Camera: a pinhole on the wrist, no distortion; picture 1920 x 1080 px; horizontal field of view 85.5 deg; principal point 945.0 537.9 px. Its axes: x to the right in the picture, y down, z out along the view. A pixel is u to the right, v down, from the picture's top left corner.
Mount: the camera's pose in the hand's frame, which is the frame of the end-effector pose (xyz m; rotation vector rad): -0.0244 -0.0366 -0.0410 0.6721 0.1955 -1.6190
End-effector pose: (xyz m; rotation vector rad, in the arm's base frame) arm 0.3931 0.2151 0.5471 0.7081 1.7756 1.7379
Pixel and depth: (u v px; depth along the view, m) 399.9 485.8 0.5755
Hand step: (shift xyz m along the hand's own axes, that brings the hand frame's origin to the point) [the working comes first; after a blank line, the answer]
In the camera's frame: -0.3021 -0.0289 0.5755

-0.2235 -0.0596 0.5780
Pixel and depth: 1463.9 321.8 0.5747
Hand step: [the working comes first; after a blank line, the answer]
In the camera's frame: 0.2872 -0.1196 0.5747

-0.3206 -0.5442 0.2447
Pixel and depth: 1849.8 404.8 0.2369
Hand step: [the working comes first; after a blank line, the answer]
In the camera's frame: 0.2064 -0.0304 0.2369

-0.1301 -0.3241 0.0353
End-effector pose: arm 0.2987 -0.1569 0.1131 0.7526 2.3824 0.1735
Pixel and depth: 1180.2 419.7 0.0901
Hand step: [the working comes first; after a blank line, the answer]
In the camera's frame: 0.0204 -0.0103 0.0901

-0.0623 -0.0968 0.0189
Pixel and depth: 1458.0 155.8 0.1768
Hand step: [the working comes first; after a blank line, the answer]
In the camera's frame: 0.0873 -0.0650 0.1768

-0.1424 -0.1869 0.0403
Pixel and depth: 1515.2 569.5 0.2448
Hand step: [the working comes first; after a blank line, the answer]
In the camera's frame: 0.1344 0.0074 0.2448

-0.0953 -0.2735 0.0891
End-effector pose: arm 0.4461 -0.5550 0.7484 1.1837 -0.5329 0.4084
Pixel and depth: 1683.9 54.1 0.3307
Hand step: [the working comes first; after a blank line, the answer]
In the camera's frame: 0.2353 -0.1541 0.3307

-0.2772 -0.3732 0.0650
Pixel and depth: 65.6 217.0 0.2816
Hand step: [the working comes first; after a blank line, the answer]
In the camera's frame: -0.2385 -0.0870 0.2816

-0.1894 0.0422 0.2911
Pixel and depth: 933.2 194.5 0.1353
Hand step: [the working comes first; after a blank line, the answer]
In the camera's frame: -0.0015 -0.0447 0.1353

-0.1086 -0.0944 0.0584
